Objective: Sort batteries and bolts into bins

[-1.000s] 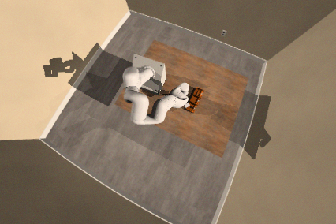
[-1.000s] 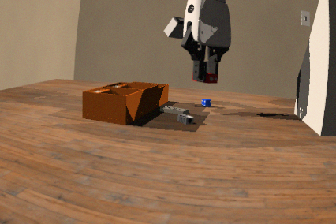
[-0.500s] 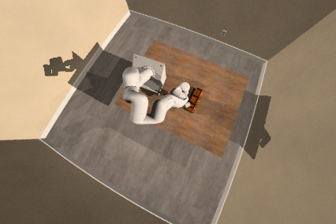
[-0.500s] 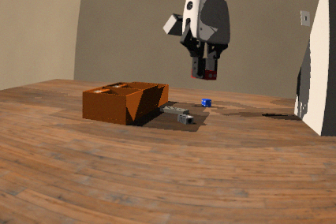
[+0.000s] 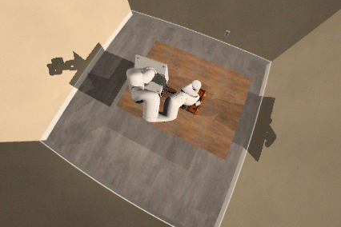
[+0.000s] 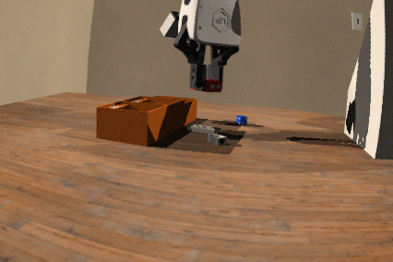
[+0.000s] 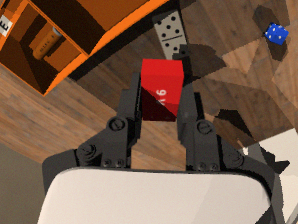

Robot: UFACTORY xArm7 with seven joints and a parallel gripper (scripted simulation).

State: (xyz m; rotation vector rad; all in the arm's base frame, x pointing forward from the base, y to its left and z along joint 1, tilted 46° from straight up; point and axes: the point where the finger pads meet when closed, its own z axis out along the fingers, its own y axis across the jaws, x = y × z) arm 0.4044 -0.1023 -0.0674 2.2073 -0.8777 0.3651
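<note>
Now: hand 9 cm short of the orange cylindrical battery, 8 cm to the right of it and 8 cm above it. The rest, counted from my hand: orange bin: 9 cm ahead, 1 cm to the right, 7 cm below; then red block: 1 cm behind, 1 cm to the left, 1 cm below; then pale grey block: 3 cm behind, 7 cm to the left, 8 cm below.
</note>
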